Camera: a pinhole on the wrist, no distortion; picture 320 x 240 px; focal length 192.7 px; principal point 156.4 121.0 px. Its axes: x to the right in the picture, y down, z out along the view. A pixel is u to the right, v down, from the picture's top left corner.
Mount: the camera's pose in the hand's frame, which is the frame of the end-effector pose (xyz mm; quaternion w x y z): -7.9 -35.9 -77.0 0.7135 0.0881 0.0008 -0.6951
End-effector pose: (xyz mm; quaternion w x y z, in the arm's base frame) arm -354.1 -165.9 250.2 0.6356 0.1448 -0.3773 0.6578
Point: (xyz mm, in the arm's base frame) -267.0 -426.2 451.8
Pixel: 199 113
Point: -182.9 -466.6 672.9
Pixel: 235 159
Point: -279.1 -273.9 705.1
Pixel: outside the picture
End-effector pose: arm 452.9 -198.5 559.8 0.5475 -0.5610 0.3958 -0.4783
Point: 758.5 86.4 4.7
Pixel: outside the picture
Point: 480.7 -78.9 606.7
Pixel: 155 17
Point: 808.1 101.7 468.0
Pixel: 79 63
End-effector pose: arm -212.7 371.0 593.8 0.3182 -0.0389 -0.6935 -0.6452
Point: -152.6 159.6 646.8
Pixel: behind the camera
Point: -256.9 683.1 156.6
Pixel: 270 14
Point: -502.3 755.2 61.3
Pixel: 293 88
